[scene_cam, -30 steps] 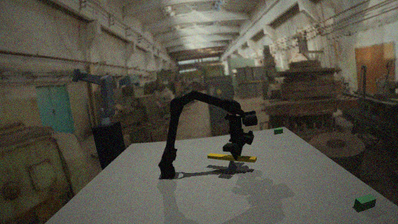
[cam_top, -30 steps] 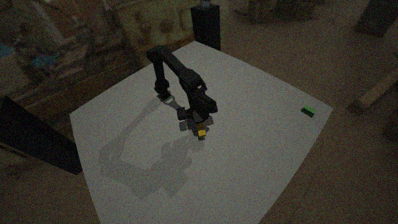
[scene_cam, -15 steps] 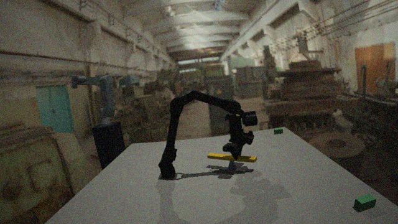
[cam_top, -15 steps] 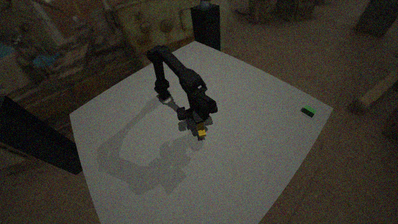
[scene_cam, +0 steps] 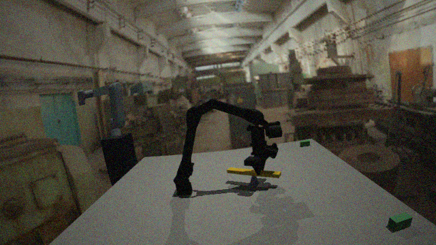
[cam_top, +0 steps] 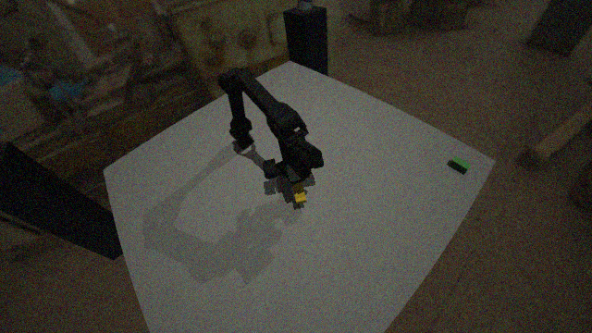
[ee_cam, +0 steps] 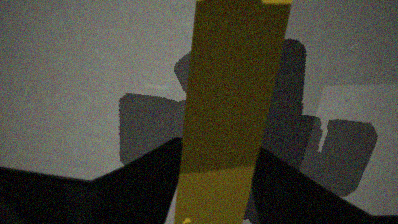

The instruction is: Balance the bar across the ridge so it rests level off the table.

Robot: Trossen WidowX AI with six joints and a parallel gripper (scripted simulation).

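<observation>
The yellow bar is 30 mm behind my gripper tip and 20 mm to the left of it.
</observation>
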